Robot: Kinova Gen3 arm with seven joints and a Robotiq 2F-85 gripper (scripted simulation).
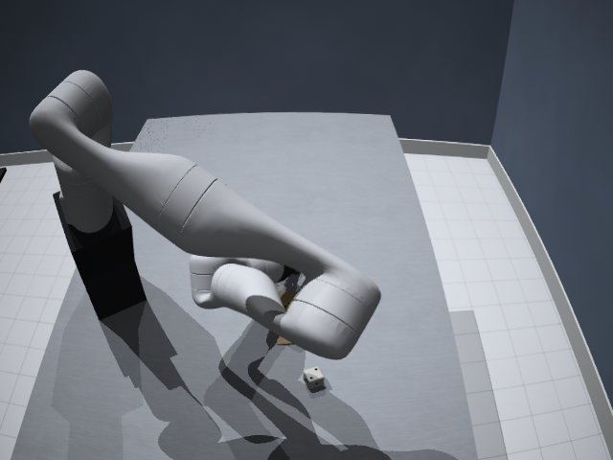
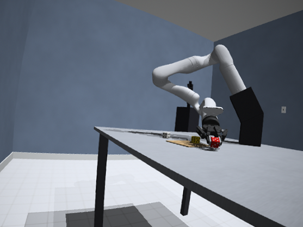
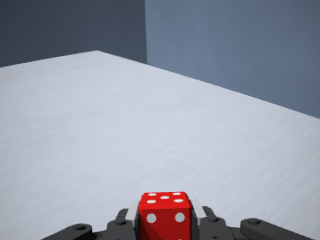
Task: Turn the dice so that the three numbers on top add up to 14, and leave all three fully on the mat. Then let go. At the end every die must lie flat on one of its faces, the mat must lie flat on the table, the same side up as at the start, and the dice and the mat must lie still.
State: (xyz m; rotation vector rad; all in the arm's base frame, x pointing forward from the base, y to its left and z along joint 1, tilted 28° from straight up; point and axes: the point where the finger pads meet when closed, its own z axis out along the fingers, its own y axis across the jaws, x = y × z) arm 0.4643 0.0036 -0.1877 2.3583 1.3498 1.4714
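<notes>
The red die lies right at my hand. From my hand the other things lie so: tan mat (14 cm to the right, 3 cm below, 2 cm behind); yellow die (13 cm to the right, 7 cm behind, 2 cm below); white die (31 cm to the right, 5 cm behind, 2 cm below).
</notes>
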